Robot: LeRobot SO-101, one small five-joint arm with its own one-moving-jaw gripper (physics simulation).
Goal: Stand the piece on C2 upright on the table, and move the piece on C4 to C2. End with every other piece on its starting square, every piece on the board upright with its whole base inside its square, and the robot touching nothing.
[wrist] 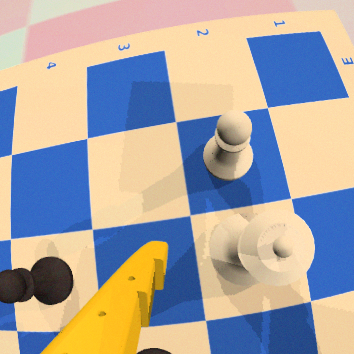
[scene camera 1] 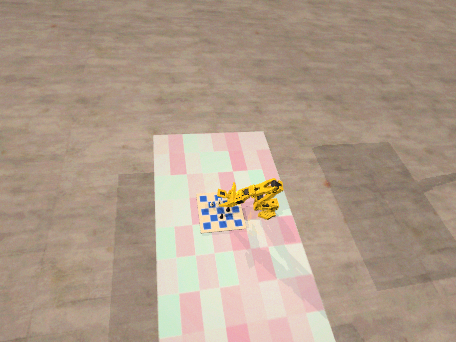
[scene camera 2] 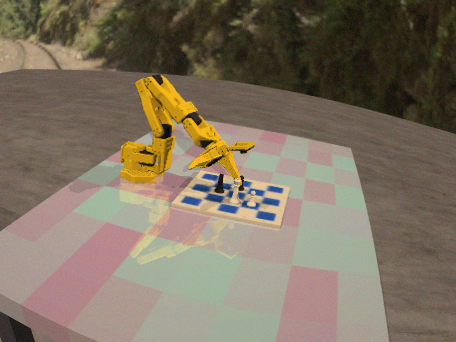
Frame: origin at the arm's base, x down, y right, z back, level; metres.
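Seen in the pictures: hand, its tool point: [wrist: 165,259] [scene camera 1: 219,205] [scene camera 2: 239,183]; arm's base, origin of its link: [scene camera 1: 261,210] [scene camera 2: 149,176].
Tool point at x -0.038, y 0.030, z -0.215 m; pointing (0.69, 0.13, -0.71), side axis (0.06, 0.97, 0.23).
Note:
Pixels of each thing's middle, then the offset from my tool point to it. Level surfaces: height alone.
- tall white piece, middle of its body: [wrist: 258,248] [scene camera 2: 236,189] [scene camera 1: 219,201] dy +0.024, dx +0.005, dz +0.001 m
- small black piece, middle of its body: [wrist: 28,283] [scene camera 2: 241,182] [scene camera 1: 221,215] dy -0.050, dx +0.016, dz +0.003 m
- white pawn, middle of its body: [wrist: 230,141] [scene camera 2: 252,197] [scene camera 1: 212,203] dy +0.024, dx +0.016, dz -0.034 m
- second black piece, middle of its body: [scene camera 2: 220,183] [scene camera 1: 228,208] dy -0.013, dx +0.012, dz +0.042 m
- cream board, middle of its body: [wrist: 147,273] [scene camera 2: 236,196] [scene camera 1: 220,210] dy -0.012, dx +0.035, dz +0.005 m
- pastel-checked table top, height of its surface: dx +0.038 m
A tall white piece [scene camera 1: 219,202] [scene camera 2: 234,193] [wrist: 277,247] stands upright on C2. A small black piece [scene camera 1: 221,216] [scene camera 2: 242,183] [wrist: 50,280] stands on C4. A white pawn [scene camera 1: 212,204] [scene camera 2: 252,199] [wrist: 229,155] stands upright on D2. A second black piece [scene camera 1: 228,209] [scene camera 2: 219,183] [wrist: 155,351] is on B3, partly cut off in the wrist view. My gripper [scene camera 1: 227,195] [scene camera 2: 214,173] is fully open. In the wrist view one notched jaw shows, its tip over C3, between the C2 and C4 pieces. Whether it touches a piece is hidden.
The blue and cream board [scene camera 1: 202,231] [scene camera 2: 285,210] [wrist: 200,22] lies on the pastel-checked table top [scene camera 1: 170,240] [scene camera 2: 200,305] [wrist: 100,27]. The arm's yellow base [scene camera 1: 267,215] [scene camera 2: 137,170] stands beside the board, on its row A side.

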